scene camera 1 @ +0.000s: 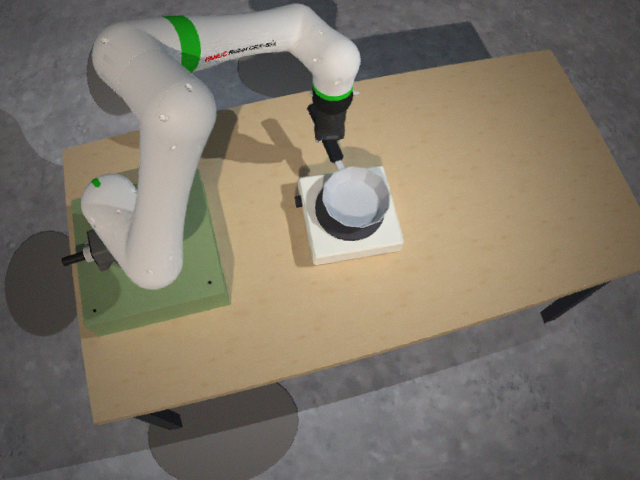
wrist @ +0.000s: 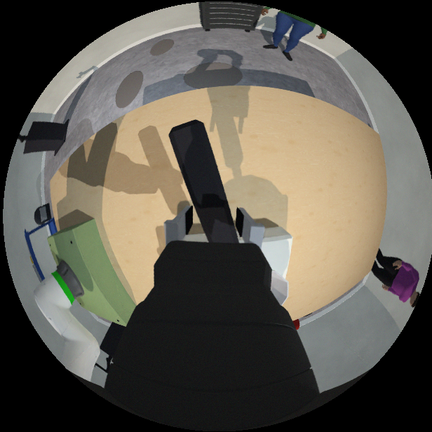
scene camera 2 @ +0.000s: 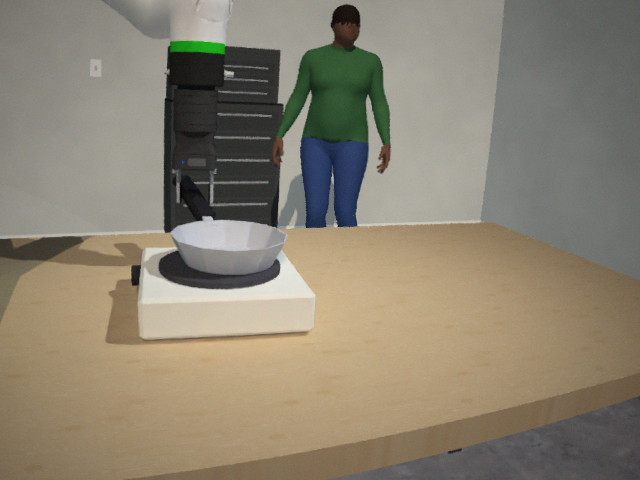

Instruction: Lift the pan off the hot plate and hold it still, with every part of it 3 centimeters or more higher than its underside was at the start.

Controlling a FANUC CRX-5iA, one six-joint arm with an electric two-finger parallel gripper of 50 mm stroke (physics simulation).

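Places are measured from the arm's base along level axes (x right, y ahead, z up), in metres.
Pixels of known places: gripper, fingertip midpoint: (scene camera 1: 327,138) (scene camera 2: 195,202).
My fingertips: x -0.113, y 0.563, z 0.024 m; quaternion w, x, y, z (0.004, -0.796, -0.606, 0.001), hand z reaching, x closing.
Ahead of a thing's pixels: the offset from my fingertips to its top centre. Level surfaces: height alone.
The light grey pan (scene camera 1: 356,198) (scene camera 2: 230,253) (wrist: 279,287) sits about level on the dark disc of the white hot plate @[dz -0.055, dx +0.187, dy -0.010 m] (scene camera 1: 330,250) (scene camera 2: 227,317) (wrist: 277,252). Its black handle @[dz +0.034, dx -0.019, dy +0.000 m] (scene camera 1: 333,150) (scene camera 2: 196,196) (wrist: 200,165) slants up from the rim, away from scene camera 2. My gripper (scene camera 1: 330,146) (scene camera 2: 194,200) (wrist: 214,215) is open and holds nothing. It points down at the handle, with a finger on either side of it in the wrist view, and the handle runs obliquely across the gap. Contact with the fingers cannot be made out.
A dark knob @[dz -0.077, dx +0.110, dy -0.120 m] (scene camera 1: 298,201) (scene camera 2: 135,274) sticks out of the hot plate's side. The green base block (scene camera 1: 196,289) (wrist: 85,250) stands on the table @[dz -0.128 m] (scene camera 1: 465,206) (scene camera 2: 413,320) (wrist: 310,165), left of the hot plate. A person (scene camera 2: 338,98) and a dark cabinet (scene camera 2: 248,155) stand beyond the table.
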